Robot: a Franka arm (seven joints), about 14 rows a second.
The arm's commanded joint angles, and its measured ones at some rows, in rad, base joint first. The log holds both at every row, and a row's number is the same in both.
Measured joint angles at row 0:
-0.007, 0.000, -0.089, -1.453, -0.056, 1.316, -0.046
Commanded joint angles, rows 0 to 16:
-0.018, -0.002, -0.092, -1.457, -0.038, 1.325, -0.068
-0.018, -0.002, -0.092, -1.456, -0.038, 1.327, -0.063
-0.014, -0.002, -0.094, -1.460, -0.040, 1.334, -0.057
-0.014, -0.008, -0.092, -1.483, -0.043, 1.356, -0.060
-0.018, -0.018, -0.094, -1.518, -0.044, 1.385, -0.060
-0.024, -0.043, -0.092, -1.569, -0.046, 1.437, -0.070
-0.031, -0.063, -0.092, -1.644, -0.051, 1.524, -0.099
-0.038, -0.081, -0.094, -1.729, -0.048, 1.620, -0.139
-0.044, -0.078, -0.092, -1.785, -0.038, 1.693, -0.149
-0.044, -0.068, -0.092, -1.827, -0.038, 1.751, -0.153
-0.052, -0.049, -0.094, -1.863, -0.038, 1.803, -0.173
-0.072, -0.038, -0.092, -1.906, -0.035, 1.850, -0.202
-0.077, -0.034, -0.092, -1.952, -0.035, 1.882, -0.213
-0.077, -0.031, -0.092, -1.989, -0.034, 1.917, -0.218
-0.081, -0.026, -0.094, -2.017, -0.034, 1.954, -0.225
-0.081, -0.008, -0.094, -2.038, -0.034, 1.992, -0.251
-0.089, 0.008, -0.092, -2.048, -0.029, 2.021, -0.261
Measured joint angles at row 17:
-0.073, 0.005, -0.096, -2.003, -0.055, 1.963, -0.214
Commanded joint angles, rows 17 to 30:
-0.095, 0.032, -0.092, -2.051, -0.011, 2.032, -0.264
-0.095, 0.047, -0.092, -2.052, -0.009, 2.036, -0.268
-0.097, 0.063, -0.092, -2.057, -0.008, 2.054, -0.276
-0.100, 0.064, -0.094, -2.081, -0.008, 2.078, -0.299
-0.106, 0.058, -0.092, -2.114, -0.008, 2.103, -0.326
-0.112, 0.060, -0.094, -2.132, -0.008, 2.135, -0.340
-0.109, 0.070, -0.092, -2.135, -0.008, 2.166, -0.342
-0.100, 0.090, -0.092, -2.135, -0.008, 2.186, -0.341
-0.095, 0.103, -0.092, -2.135, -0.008, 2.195, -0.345
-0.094, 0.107, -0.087, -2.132, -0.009, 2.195, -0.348
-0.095, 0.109, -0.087, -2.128, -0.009, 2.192, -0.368
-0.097, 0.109, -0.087, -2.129, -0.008, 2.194, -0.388
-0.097, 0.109, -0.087, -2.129, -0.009, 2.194, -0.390
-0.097, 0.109, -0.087, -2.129, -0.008, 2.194, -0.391
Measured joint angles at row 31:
-0.093, 0.112, -0.088, -2.125, -0.028, 2.181, -0.356
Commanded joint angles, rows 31 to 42:
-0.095, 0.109, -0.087, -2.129, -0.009, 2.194, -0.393
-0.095, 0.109, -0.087, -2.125, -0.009, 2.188, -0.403
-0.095, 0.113, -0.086, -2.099, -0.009, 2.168, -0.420
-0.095, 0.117, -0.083, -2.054, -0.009, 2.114, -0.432
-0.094, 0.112, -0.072, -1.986, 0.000, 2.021, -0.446
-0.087, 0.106, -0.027, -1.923, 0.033, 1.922, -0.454
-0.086, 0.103, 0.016, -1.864, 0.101, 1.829, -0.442
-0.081, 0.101, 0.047, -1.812, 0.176, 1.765, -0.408
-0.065, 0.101, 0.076, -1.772, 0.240, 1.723, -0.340
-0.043, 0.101, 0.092, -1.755, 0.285, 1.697, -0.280
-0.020, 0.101, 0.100, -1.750, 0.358, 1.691, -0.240
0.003, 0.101, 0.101, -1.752, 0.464, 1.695, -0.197
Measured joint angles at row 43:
-0.015, 0.083, 0.094, -1.768, 0.336, 1.710, -0.252
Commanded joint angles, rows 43 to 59:
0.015, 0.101, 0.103, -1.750, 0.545, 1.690, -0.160
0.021, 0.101, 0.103, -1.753, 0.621, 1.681, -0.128
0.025, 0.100, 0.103, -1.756, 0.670, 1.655, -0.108
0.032, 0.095, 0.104, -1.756, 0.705, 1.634, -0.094
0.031, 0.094, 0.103, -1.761, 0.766, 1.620, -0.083
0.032, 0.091, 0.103, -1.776, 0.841, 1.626, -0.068
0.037, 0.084, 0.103, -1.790, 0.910, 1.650, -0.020
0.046, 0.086, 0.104, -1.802, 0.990, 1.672, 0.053
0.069, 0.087, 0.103, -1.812, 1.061, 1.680, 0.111
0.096, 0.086, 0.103, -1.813, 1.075, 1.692, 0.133
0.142, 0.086, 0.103, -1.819, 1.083, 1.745, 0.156
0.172, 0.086, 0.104, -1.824, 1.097, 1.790, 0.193
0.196, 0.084, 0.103, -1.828, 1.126, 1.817, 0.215
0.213, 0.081, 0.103, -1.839, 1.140, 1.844, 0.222
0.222, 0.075, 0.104, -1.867, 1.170, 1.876, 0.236
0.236, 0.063, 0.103, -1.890, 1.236, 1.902, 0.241
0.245, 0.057, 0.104, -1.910, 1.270, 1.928, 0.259
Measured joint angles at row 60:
0.243, 0.094, 0.106, -1.845, 1.194, 1.888, 0.238
